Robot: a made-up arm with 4 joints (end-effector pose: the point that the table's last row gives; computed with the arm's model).
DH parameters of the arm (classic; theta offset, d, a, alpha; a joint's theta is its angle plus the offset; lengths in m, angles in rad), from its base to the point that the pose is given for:
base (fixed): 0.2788 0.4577 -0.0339 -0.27
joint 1: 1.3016 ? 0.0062 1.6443
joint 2: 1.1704 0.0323 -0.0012 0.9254
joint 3: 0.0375 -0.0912 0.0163 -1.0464
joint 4: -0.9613 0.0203 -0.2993 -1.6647
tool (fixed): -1.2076 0.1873 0 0
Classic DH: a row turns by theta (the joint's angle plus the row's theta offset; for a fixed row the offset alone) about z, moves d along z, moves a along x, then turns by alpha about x.
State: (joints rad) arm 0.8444 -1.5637 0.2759 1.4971
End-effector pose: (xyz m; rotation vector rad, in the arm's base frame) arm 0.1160 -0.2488 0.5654 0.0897 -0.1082 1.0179
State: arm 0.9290 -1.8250 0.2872 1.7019
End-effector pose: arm 0.1287 -0.2178 0.5605 0.0697 -0.1302 1.1588
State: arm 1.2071 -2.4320 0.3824 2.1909
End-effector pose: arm 0.1743 -0.1422 0.5212 0.1195 -0.1570 1.5692
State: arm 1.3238 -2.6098 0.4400 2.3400
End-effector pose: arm 0.1938 -0.1122 0.4995 0.1829 -0.1539 1.7291
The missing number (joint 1, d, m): -0.1163
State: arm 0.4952 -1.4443 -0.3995 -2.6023
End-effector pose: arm -0.0914 -0.0740 0.0553 1.9617 0.5062 0.4372
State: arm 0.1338 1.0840 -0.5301 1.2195
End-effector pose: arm 0.0637 -0.1598 -0.0013 1.8970 -0.7289 0.3949
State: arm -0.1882 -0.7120 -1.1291 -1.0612
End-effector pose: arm -0.2914 0.2308 0.4380 -2.5193 -0.5132 0.5053
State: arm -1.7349 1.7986 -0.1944 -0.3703
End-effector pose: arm -0.1871 -0.0013 -0.0444 0.6807 -1.6931 -1.1339
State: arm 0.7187 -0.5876 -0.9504 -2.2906
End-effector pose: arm -0.2795 -0.0189 0.1621 2.5230 1.4773 0.1963
